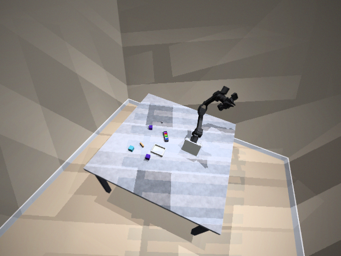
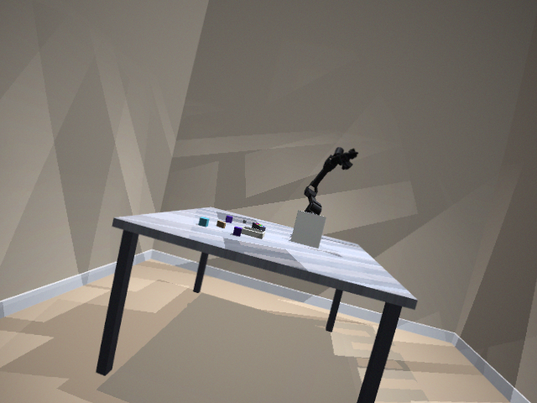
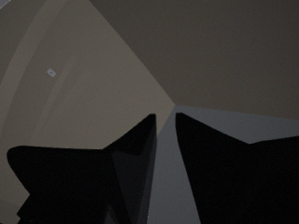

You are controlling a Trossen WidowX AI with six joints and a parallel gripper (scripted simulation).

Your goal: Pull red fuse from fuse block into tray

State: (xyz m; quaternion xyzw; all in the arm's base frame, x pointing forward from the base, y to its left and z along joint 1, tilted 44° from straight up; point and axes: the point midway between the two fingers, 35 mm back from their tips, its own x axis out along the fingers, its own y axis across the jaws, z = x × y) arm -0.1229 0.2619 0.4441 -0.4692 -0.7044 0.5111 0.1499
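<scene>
The red fuse is 610 mm below my gripper tip, 520 mm ahead of it and 20 mm to the left of it. From my gripper tip the other things lie so: cyan cube (790 mm ahead, 610 mm below, 330 mm to the left); then tray (630 mm below, 520 mm ahead, 240 mm to the left); then tan block (710 mm ahead, 620 mm below, 250 mm to the left).
</scene>
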